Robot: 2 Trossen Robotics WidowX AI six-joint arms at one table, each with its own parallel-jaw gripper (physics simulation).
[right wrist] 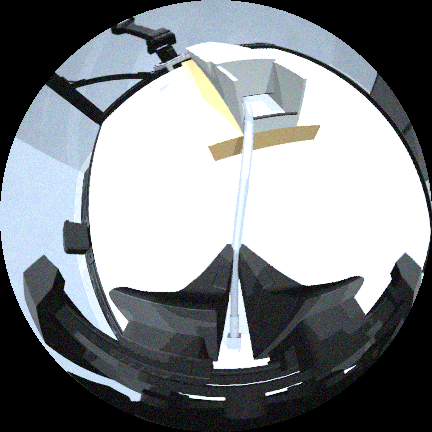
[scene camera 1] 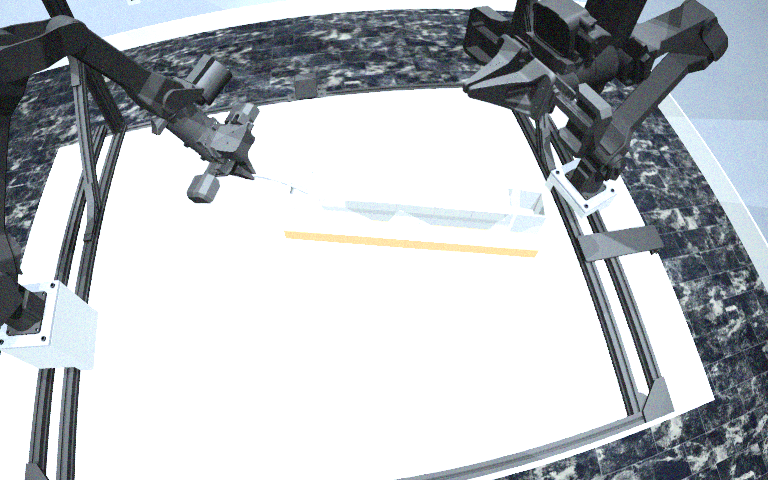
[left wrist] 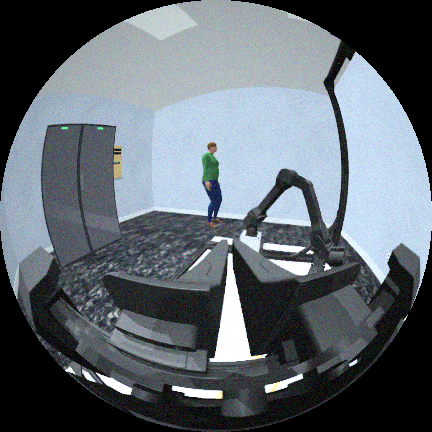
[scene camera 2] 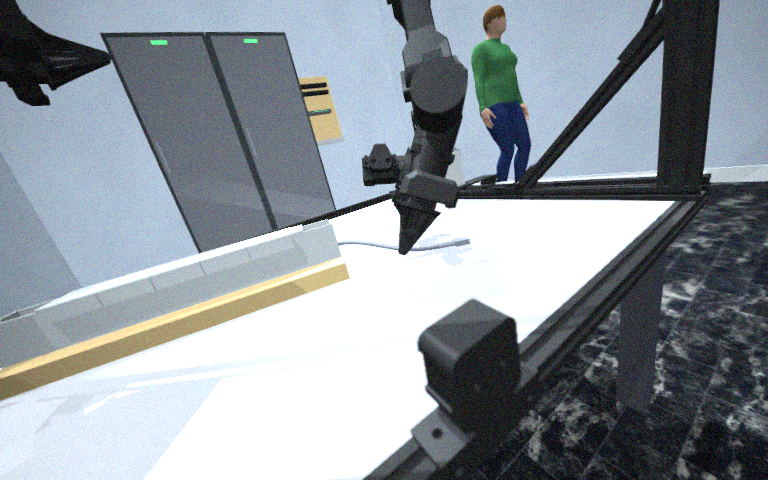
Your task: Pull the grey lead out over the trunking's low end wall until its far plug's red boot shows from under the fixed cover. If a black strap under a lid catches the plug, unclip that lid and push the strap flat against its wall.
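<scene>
The grey lead runs out of the pale trunking, over the low end wall. Its near grey plug lies beyond the fingers. My right gripper is shut on the lead, low over the table and apart from the end wall. My left gripper is shut and empty, high above the table behind the trunking in scene camera 1. The red boot and a black strap do not show; the lids are too washed out to tell apart.
A long yellow strip runs beside the trunking, and a tan strip lies across its low end. A black camera housing is on the table frame. A person stands beyond the table.
</scene>
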